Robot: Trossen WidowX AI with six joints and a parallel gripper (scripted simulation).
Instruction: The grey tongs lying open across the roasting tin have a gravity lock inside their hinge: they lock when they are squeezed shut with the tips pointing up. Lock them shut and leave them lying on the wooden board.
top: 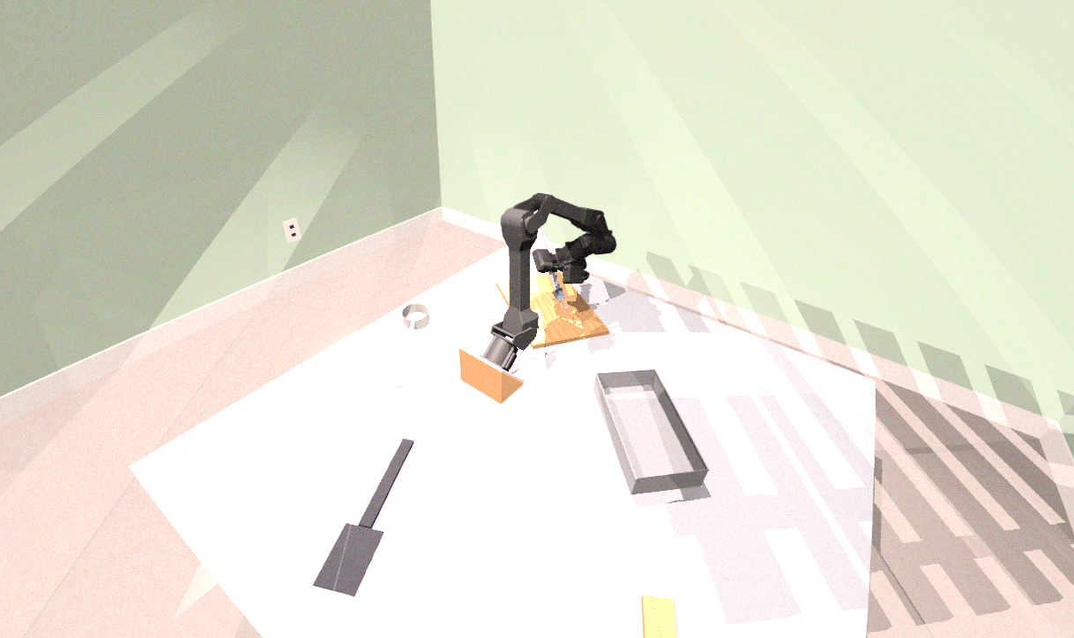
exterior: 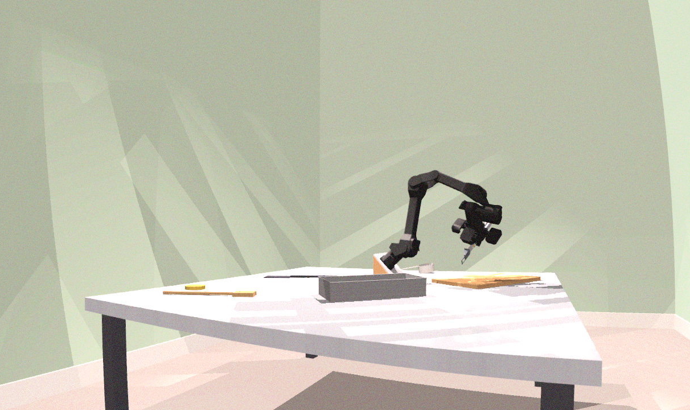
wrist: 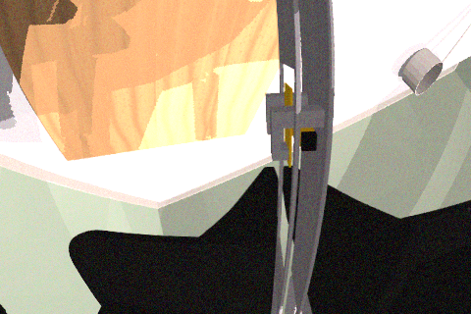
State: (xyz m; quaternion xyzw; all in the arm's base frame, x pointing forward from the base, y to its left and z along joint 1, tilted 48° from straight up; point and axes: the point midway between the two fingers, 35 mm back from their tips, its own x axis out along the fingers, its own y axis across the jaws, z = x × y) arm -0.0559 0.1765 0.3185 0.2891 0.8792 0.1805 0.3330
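My gripper tip is now 130 mm above the wooden board, 30 mm to the right of it and 20 mm short of it. The rest, counted from my gripper tip: dark spatula 770 mm to the right, 140 mm below, 60 mm ahead; then grey roasting tin 440 mm ahead, 310 mm to the right, 110 mm below.
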